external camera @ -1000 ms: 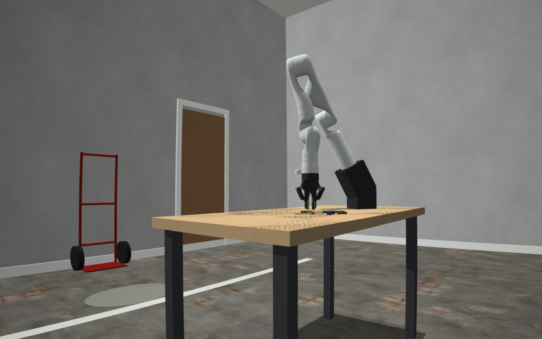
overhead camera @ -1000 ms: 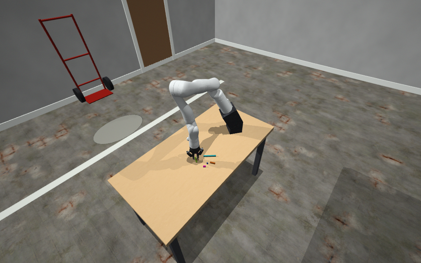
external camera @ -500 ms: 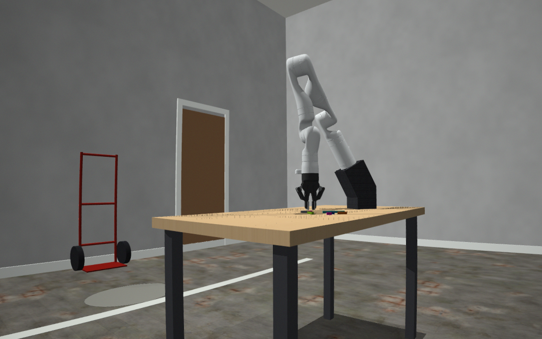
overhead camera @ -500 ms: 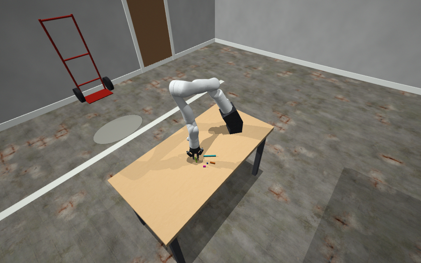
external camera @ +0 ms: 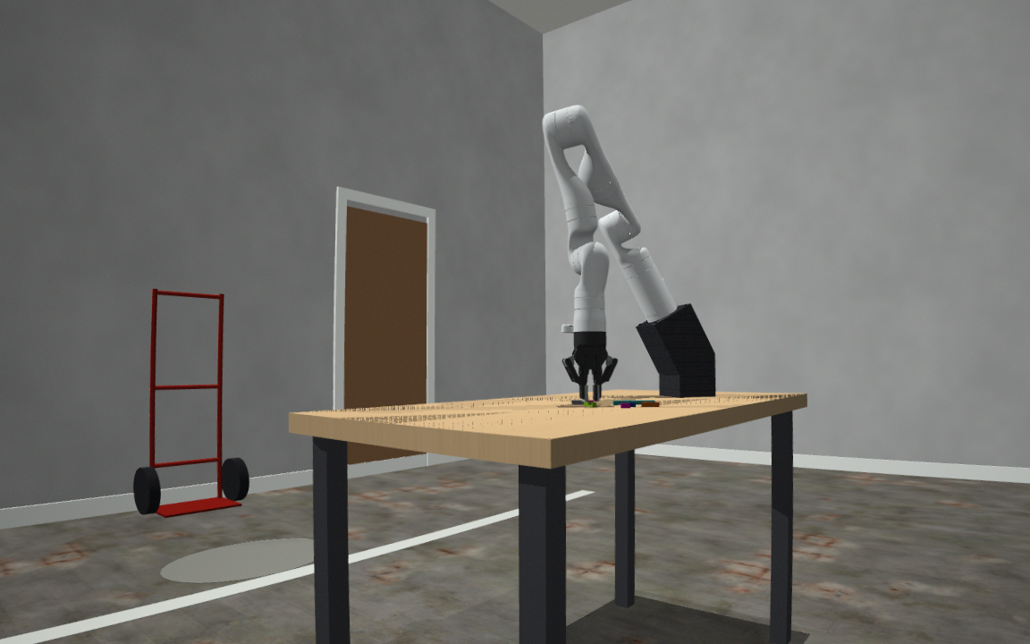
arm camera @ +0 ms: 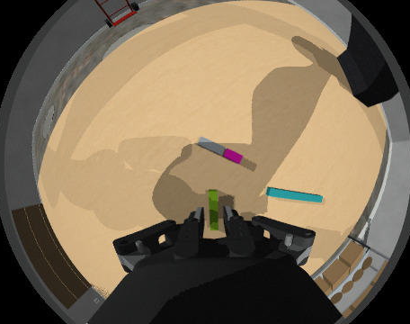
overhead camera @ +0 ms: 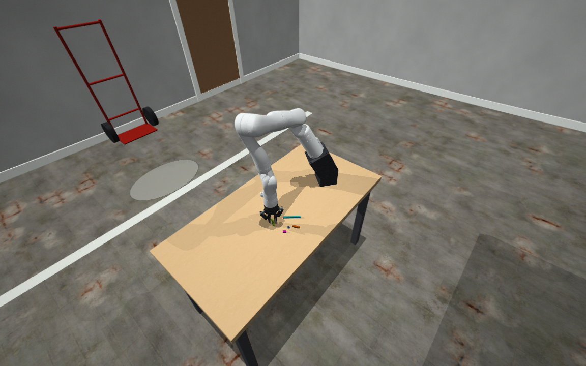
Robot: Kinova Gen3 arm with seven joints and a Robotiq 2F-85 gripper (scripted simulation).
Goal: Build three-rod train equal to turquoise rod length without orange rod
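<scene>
My gripper is now 3 cm above the lime rod. Round my hand: grey rod (4 cm behind, 7 cm to the right, 3 cm below); turquoise rod (10 cm behind, 5 cm to the left, 3 cm below); blue rod (4 cm behind, 9 cm to the left, 3 cm below).
</scene>
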